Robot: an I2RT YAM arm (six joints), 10 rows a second.
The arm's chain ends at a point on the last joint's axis. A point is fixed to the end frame.
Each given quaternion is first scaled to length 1.
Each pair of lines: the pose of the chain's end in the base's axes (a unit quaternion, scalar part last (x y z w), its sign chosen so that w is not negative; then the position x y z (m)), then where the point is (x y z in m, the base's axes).
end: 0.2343, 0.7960, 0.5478, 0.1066, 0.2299, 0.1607, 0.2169
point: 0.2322 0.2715 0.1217
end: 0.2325, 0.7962, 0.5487, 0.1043, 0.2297, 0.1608, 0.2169
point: 0.2313 0.2718 0.1220
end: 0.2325, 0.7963, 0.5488, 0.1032, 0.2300, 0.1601, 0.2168
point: 0.2313 0.2712 0.1219
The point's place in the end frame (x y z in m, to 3 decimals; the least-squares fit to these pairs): 0.044 -0.055 0.128
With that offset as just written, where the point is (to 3 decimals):
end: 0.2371, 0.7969, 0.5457, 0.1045, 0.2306, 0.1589, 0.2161
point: 0.232 0.269 0.121
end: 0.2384, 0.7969, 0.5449, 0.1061, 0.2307, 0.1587, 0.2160
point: 0.233 0.269 0.120
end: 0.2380, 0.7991, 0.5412, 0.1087, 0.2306, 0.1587, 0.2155
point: 0.233 0.268 0.119
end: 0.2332, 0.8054, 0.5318, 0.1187, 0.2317, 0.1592, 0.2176
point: 0.236 0.266 0.118
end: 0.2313, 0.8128, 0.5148, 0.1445, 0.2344, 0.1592, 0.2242
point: 0.245 0.261 0.120
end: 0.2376, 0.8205, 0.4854, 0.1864, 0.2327, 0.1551, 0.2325
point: 0.254 0.248 0.122
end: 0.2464, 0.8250, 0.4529, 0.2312, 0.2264, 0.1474, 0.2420
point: 0.259 0.230 0.126
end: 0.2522, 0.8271, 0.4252, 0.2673, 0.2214, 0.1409, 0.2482
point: 0.263 0.214 0.129
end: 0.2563, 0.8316, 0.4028, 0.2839, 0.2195, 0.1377, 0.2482
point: 0.264 0.204 0.126
